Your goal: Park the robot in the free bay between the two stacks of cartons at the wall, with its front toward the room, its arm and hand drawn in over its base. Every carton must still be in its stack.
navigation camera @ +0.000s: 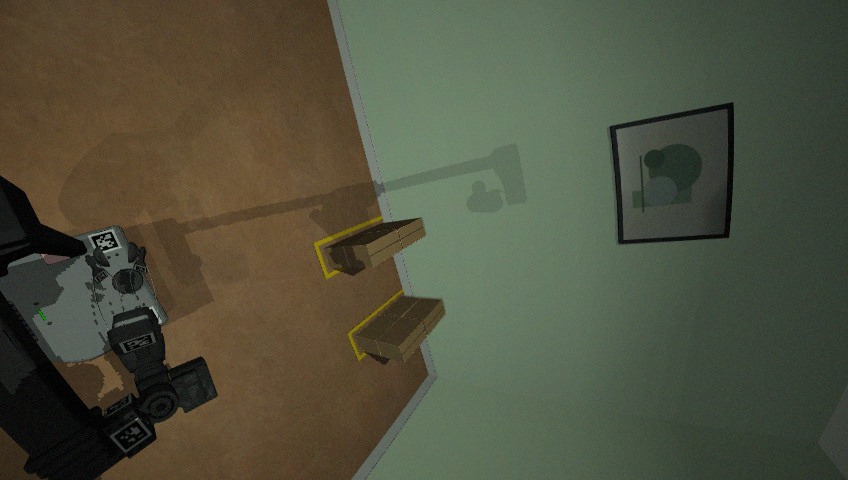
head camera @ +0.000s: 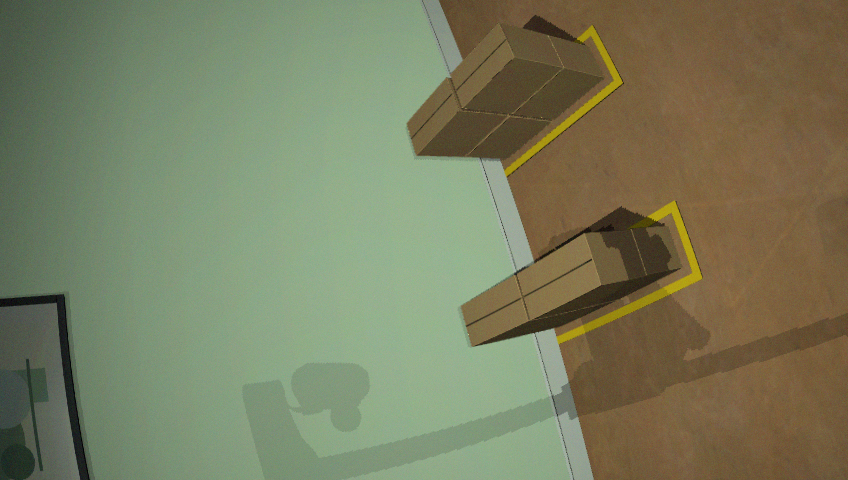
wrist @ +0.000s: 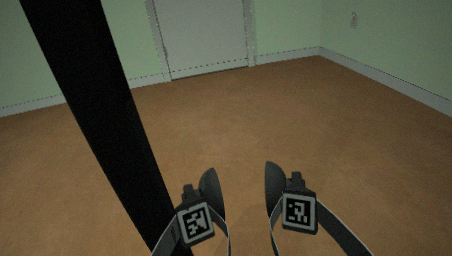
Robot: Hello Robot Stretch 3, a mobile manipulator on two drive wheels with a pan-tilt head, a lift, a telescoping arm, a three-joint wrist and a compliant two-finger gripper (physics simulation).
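Frame: origin at the robot's base, x back, y left, z down, level; millimetres.
Seen in the pictures: gripper, fingertip midpoint: (navigation camera: 115, 245) (wrist: 241, 183); robot's base at its link origin: (navigation camera: 127, 279).
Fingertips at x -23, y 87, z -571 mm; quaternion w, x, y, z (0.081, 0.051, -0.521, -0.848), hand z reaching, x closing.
Offsets run from my fingertips to a thing's middle. "spot": to the spot under its first point.
Two carton stacks stand upright against the green wall. The nearer stack (head camera: 559, 294) (navigation camera: 386, 240) is partly in the robot's shadow; the farther stack (head camera: 511, 89) (navigation camera: 399, 327) is nearer the room corner. Their cartons sit together. The bay (head camera: 574, 184) (navigation camera: 367, 290) is the floor strip between them. The robot's base (navigation camera: 71, 297) is out in the room, apart from both stacks, at the left of the navigation view. My gripper (navigation camera: 120, 259) (wrist: 241, 183) is open with no object between its fingers, and shows over the base's edge. The wrist (navigation camera: 157, 404) sticks out beside the base.
Yellow floor tape @(spot: dx -748, dy -334, dz +570 mm) (head camera: 690, 249) (navigation camera: 321, 261) edges the nearer stack, and more tape @(spot: dx -723, dy -920, dz +571 mm) (head camera: 612, 59) (navigation camera: 353, 344) edges the farther one. A framed picture (head camera: 73, 386) (navigation camera: 617, 184) hangs on the wall. The wrist view shows a door (wrist: 200, 35) and the black mast (wrist: 95, 110).
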